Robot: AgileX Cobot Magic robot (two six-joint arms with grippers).
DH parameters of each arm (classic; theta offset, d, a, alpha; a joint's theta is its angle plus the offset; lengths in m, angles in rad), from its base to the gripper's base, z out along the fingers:
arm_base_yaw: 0 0.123 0 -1.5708
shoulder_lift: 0.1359 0 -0.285 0
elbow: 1.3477 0 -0.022 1.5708
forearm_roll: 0 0.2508 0 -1.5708
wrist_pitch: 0 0 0.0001 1.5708
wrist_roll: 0 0.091 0 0
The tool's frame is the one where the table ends.
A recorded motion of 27 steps. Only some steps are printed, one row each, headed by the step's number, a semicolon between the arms.
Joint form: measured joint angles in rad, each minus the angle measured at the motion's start. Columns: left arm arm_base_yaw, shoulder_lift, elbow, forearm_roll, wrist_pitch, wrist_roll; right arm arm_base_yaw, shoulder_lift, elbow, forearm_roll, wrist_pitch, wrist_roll.
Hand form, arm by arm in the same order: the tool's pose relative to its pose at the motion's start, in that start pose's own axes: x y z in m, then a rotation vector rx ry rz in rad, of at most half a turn. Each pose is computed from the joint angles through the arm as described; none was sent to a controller.
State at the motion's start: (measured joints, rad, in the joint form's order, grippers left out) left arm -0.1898 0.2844 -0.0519 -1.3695 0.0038 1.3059; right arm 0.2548 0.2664 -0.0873 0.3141 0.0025 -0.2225
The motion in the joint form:
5: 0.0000 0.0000 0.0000 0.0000 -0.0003 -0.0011; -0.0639 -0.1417 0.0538 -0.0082 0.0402 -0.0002
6: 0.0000 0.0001 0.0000 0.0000 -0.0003 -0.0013; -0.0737 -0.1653 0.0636 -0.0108 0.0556 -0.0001
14: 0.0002 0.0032 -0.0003 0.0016 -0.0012 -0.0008; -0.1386 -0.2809 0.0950 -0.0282 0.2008 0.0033
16: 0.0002 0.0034 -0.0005 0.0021 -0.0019 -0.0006; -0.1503 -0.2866 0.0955 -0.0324 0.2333 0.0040
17: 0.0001 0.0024 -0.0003 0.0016 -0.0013 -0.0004; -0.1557 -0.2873 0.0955 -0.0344 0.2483 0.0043
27: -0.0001 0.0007 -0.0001 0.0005 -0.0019 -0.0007; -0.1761 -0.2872 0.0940 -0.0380 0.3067 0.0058
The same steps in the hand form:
5: 0.0000 0.0000 0.0000 -0.0003 -0.0001 -0.0011; 0.0125 -0.0043 -0.0126 0.0472 -0.0539 -0.0046
6: 0.0000 0.0000 0.0000 -0.0003 0.0000 -0.0013; 0.0157 -0.0047 -0.0143 0.0526 -0.0533 -0.0067
14: 0.0001 0.0001 0.0003 -0.0015 0.0026 0.0008; 0.0330 -0.0056 -0.0218 0.0820 0.0003 -0.0167
16: 0.0000 0.0002 0.0003 -0.0022 0.0024 0.0015; 0.0357 -0.0056 -0.0222 0.0873 0.0263 -0.0181
17: 0.0000 0.0001 0.0002 -0.0015 0.0018 0.0012; 0.0370 -0.0057 -0.0223 0.0900 0.0401 -0.0185
27: 0.0000 0.0002 0.0001 -0.0018 0.0001 -0.0002; 0.0416 -0.0058 -0.0227 0.0989 0.0945 -0.0148

